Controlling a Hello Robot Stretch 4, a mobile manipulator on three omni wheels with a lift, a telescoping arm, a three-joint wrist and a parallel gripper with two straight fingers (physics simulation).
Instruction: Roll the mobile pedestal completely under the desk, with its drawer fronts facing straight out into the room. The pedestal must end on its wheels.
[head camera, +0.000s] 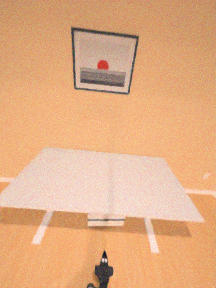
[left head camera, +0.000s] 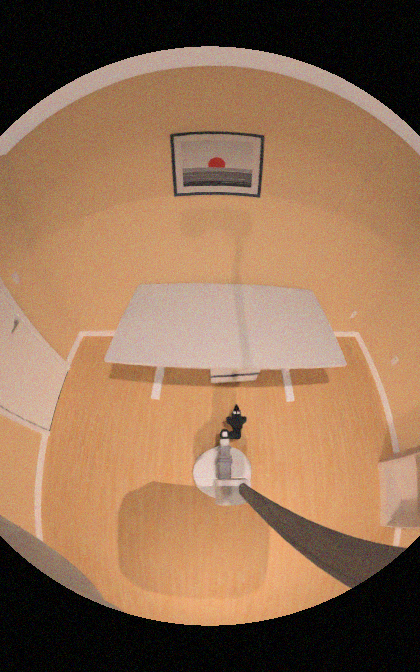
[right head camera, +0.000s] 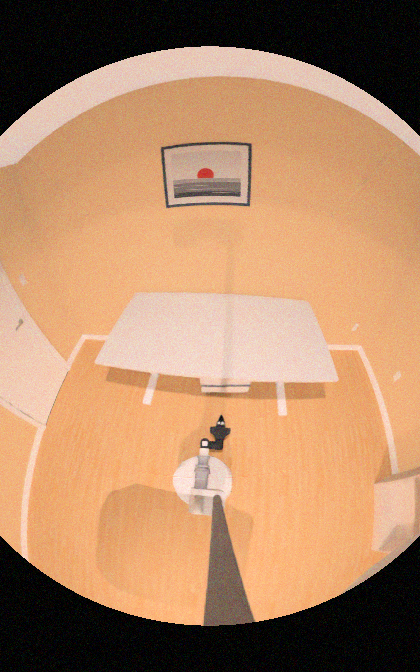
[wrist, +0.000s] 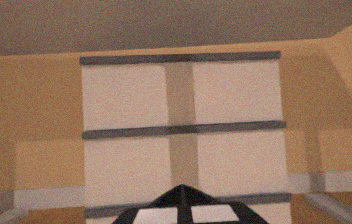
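The white pedestal (head camera: 106, 223) (left head camera: 234, 378) (right head camera: 225, 388) (wrist: 137, 95) stands under the desk, its drawer fronts facing my gripper. In the head views a low strip of its front shows below the desk's front edge; its top, back and wheels are hidden. The wrist view shows its fronts nearly square on, with dark horizontal strips between them and a shadow down the middle. The white desk (head camera: 90, 180) (left head camera: 190, 325) (right head camera: 175, 335) stands against the wall, its underside across the top of the wrist view. My gripper (head camera: 104, 254) (left head camera: 236, 409) (right head camera: 221, 419) (wrist: 183, 202) is shut and empty, in front of the pedestal and apart from it.
White desk legs (head camera: 152, 235) (left head camera: 157, 384) (right head camera: 282, 399) stand left and right of the pedestal. A framed picture (head camera: 103, 77) (left head camera: 217, 190) hangs above the desk. A white door (left head camera: 30, 360) is at the left, and a pale box-like piece (left head camera: 397, 490) (right head camera: 395, 515) at the right.
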